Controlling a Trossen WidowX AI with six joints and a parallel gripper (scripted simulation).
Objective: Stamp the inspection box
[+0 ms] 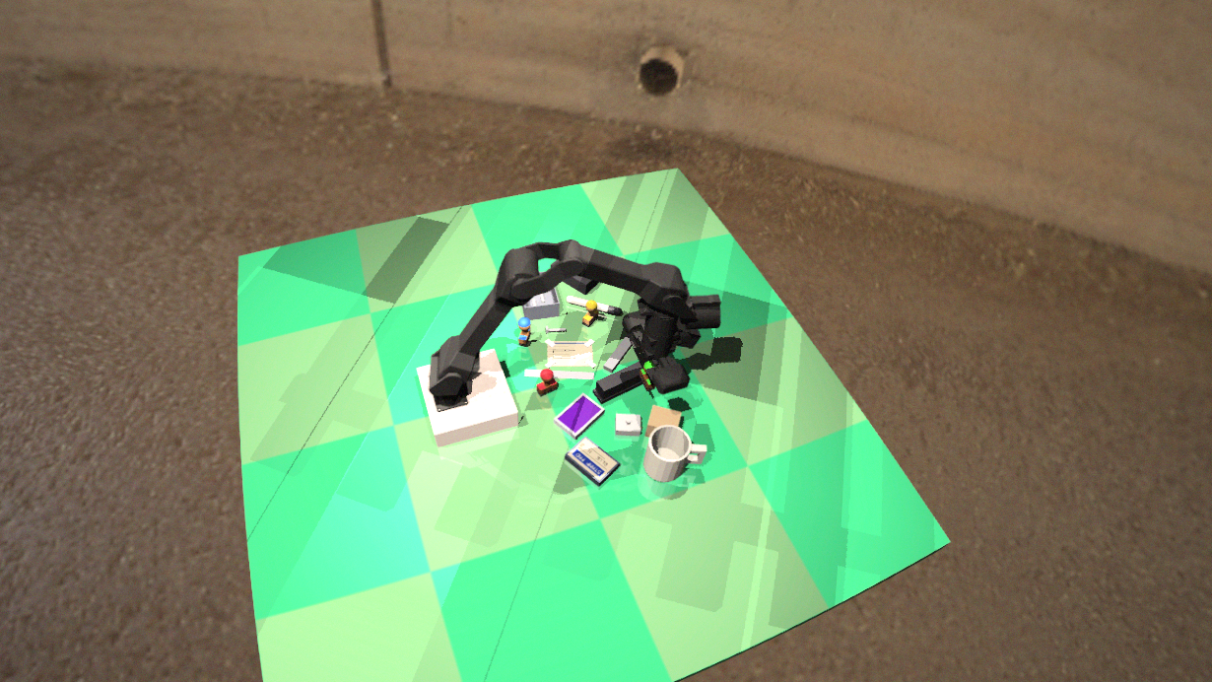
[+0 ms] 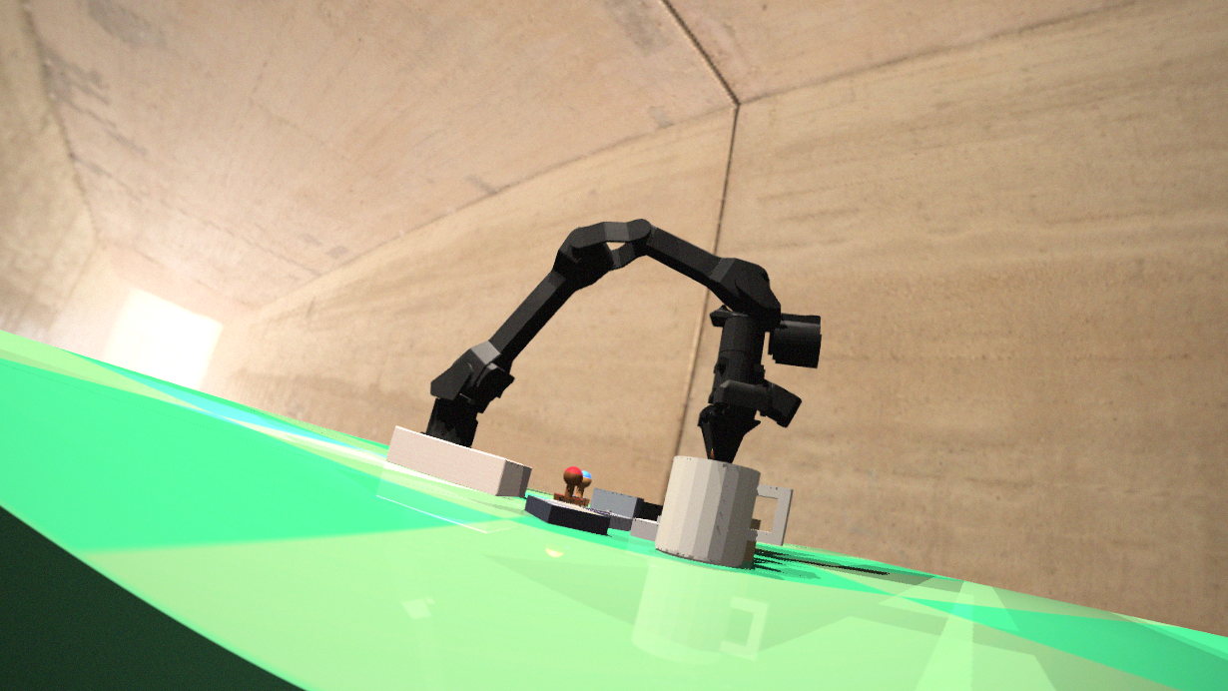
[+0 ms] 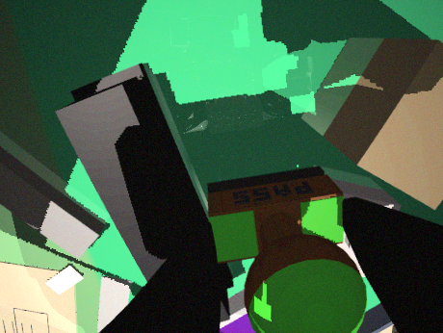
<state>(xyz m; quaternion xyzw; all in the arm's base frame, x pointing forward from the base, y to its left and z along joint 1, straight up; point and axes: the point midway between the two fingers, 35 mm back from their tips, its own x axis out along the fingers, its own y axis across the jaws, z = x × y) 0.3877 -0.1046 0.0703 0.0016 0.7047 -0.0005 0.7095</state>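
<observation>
Right now my gripper tip is 15 cm past the purple ink pad and 8 cm above it. From my gripper tip the other things lie so: long black box: 2 cm behind, 5 cm to the left, 7 cm below; then tan block: 8 cm to the right, 6 cm below; then green stamp: right at my gripper tip.
</observation>
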